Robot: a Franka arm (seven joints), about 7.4 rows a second.
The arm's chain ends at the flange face. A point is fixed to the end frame.
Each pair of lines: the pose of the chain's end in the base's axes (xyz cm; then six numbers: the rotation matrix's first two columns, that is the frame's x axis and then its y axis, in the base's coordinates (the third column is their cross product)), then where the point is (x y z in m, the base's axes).
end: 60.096 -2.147 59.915 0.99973 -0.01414 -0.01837 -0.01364 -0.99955 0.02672
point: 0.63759 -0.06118 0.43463
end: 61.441 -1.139 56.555 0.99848 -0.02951 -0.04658 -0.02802 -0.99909 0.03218
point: 0.64575 -0.05242 0.40026
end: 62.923 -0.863 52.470 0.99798 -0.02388 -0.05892 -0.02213 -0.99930 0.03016
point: 0.65876 -0.04911 0.35894
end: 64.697 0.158 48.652 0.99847 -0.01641 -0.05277 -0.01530 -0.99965 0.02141
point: 0.67782 -0.03726 0.32061
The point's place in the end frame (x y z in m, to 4 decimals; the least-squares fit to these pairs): 0.0402 0.0348 0.1648
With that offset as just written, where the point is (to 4 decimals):
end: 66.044 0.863 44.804 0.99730 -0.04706 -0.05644 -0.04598 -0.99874 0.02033
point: 0.6895 -0.0309 0.2820
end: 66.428 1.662 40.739 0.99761 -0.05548 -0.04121 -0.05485 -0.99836 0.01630
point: 0.6955 -0.0227 0.2417
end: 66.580 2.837 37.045 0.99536 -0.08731 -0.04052 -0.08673 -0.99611 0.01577
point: 0.6959 -0.0118 0.2047
